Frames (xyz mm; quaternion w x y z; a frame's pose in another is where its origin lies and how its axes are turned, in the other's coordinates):
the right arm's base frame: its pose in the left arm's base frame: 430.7 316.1 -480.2 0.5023 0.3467 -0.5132 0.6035
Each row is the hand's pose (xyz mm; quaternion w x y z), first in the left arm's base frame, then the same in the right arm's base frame.
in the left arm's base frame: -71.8 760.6 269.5 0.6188 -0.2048 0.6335 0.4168
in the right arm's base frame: 939.6 294.1 -206.7 0.1662 0.2788 0.9039 -0.2786
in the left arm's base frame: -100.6 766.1 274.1 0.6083 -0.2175 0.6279 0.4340
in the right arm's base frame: 952.7 320.7 -208.2 0.1698 0.2815 0.9093 -0.2552
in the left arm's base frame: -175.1 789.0 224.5 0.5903 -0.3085 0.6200 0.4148
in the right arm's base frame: 931.1 406.5 -234.6 0.1217 0.2274 0.9443 -0.2045
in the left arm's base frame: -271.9 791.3 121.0 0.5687 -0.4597 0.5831 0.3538
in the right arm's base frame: 859.7 527.8 -251.6 0.0406 0.1054 0.9848 -0.1317
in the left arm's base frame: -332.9 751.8 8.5 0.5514 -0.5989 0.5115 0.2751
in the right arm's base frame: 760.3 615.7 -233.6 0.0271 0.0421 -0.9967 0.0646
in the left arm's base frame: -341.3 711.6 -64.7 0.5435 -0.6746 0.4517 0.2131
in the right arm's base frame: 684.0 642.4 -211.0 0.0641 0.1453 -0.9868 0.0314
